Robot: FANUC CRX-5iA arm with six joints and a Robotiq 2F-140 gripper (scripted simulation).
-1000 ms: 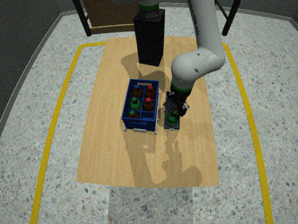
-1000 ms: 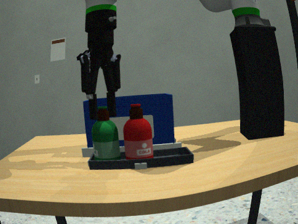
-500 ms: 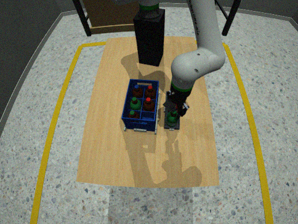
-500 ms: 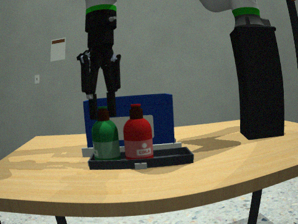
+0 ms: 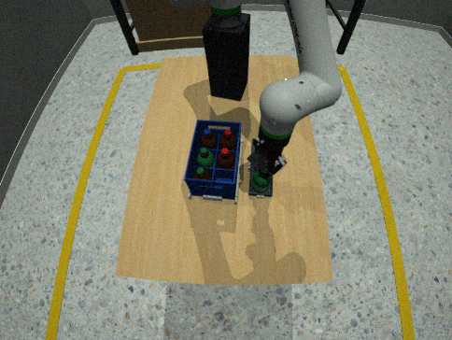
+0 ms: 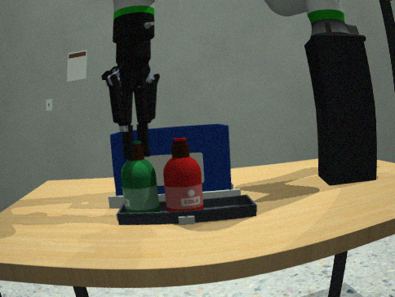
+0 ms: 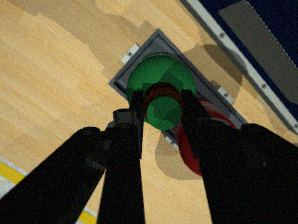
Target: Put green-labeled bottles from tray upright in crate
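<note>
Now: hand 8 cm past the red cola bottle, 2 cm to the right of it and 8 cm above it. Round my hand: blue crate: 11 cm behind, 18 cm to the right, 8 cm below; tray: 9 cm behind, 2 cm to the left, 15 cm below.
</note>
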